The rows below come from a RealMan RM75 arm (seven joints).
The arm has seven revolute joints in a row. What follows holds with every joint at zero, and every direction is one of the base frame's.
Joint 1 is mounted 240.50 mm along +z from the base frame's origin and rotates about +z.
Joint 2 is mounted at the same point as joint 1 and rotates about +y.
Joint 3 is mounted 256.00 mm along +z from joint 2 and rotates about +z.
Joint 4 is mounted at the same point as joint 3 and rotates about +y.
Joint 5 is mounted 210.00 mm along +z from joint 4 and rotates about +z.
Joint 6 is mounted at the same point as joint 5 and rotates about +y.
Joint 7 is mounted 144.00 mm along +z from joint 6 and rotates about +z.
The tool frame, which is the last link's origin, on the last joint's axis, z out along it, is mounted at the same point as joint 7; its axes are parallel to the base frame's.
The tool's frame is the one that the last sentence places.
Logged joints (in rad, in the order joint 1, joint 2, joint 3, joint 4, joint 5, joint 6, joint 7), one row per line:
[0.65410, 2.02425, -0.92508, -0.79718, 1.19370, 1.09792, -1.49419]
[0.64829, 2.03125, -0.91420, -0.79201, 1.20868, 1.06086, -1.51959]
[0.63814, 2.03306, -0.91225, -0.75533, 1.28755, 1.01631, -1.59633]
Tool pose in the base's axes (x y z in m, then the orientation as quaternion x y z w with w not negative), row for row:
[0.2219, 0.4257, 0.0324, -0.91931, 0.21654, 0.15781, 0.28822]
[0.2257, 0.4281, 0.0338, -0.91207, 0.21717, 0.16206, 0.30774]
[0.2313, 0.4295, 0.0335, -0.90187, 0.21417, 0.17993, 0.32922]
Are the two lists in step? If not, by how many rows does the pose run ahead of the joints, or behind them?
They are in step.
